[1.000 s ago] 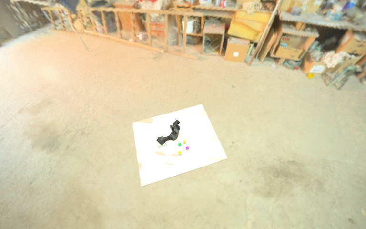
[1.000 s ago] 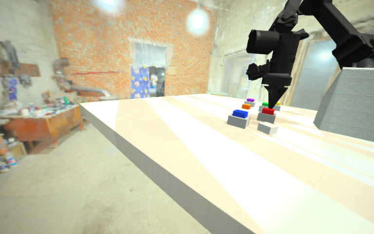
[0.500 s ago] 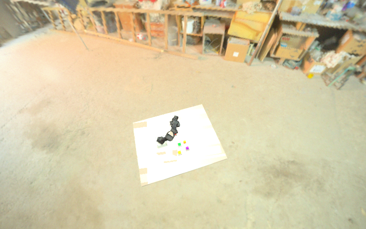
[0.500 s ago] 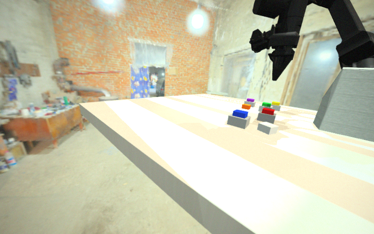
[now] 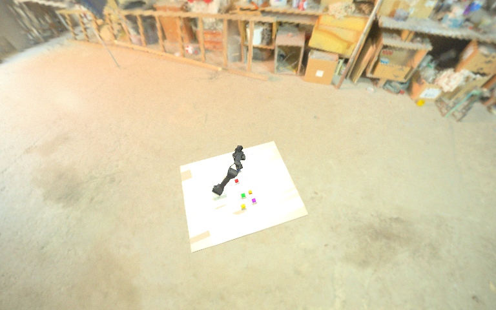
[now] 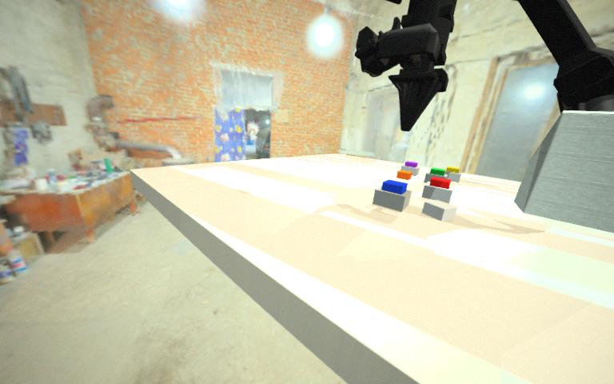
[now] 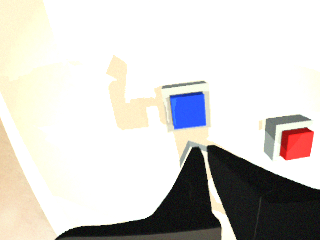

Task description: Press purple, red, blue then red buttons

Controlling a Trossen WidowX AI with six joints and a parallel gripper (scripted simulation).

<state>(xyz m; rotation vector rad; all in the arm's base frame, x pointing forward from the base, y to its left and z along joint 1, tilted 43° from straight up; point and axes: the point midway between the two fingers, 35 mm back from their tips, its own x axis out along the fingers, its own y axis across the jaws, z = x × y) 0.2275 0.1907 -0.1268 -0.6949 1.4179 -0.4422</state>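
Right now the blue button is 9 cm below my gripper tip. From my gripper tip the other things lie so: red button: 13 cm to the right, 9 cm below, 4 cm behind; small white block: 11 cm below, 7 cm behind, 2 cm to the right; green button: 30 cm to the right, 9 cm below.
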